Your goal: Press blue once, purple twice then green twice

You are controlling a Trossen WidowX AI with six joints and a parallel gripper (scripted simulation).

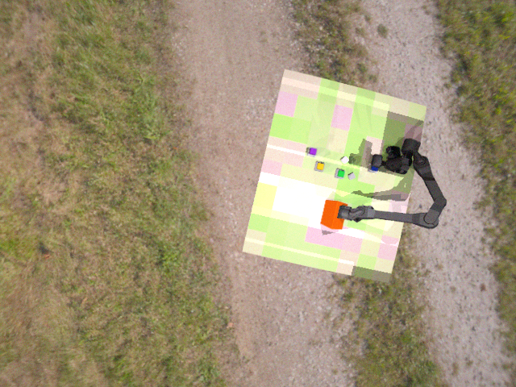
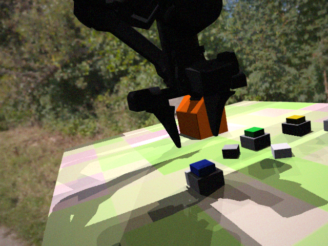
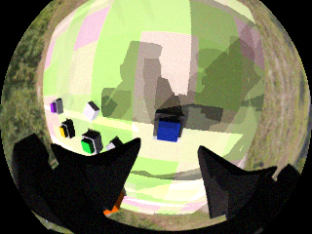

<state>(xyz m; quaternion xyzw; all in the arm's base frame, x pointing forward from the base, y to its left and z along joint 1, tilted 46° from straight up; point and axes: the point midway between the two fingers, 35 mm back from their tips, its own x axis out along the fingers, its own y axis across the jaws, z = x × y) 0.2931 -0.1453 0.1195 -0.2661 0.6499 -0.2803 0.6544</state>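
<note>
My gripper tip is 50 mm above the blue button. Also, from my gripper tip: purple button 370 mm to the left, 50 mm below, 10 mm ahead; then yellow button 310 mm to the left, 70 mm behind, 50 mm below; then green button 190 mm to the left, 80 mm behind, 50 mm below.
</note>
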